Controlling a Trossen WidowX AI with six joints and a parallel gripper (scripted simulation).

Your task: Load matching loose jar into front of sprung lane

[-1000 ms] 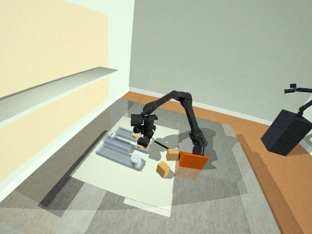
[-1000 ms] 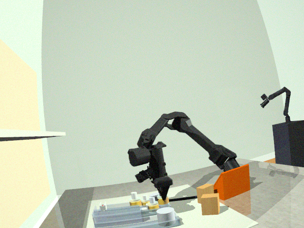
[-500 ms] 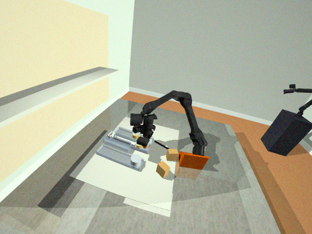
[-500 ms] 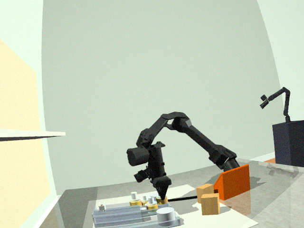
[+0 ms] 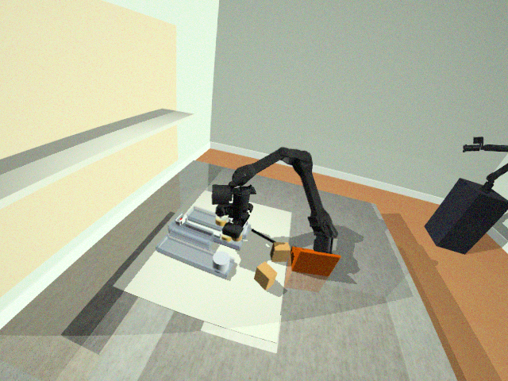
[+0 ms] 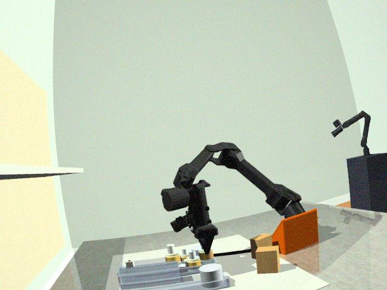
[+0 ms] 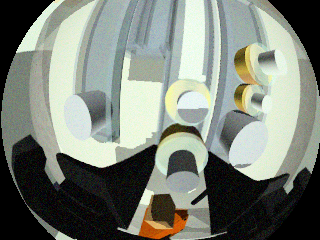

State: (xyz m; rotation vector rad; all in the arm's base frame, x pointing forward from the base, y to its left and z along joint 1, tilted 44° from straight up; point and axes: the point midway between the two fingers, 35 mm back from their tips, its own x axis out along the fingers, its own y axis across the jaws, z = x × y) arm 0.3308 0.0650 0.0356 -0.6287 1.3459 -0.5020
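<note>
The grey rack lies 150 mm ahead of my gripper tip, 30 mm to the left of it and 40 mm below it.
</note>
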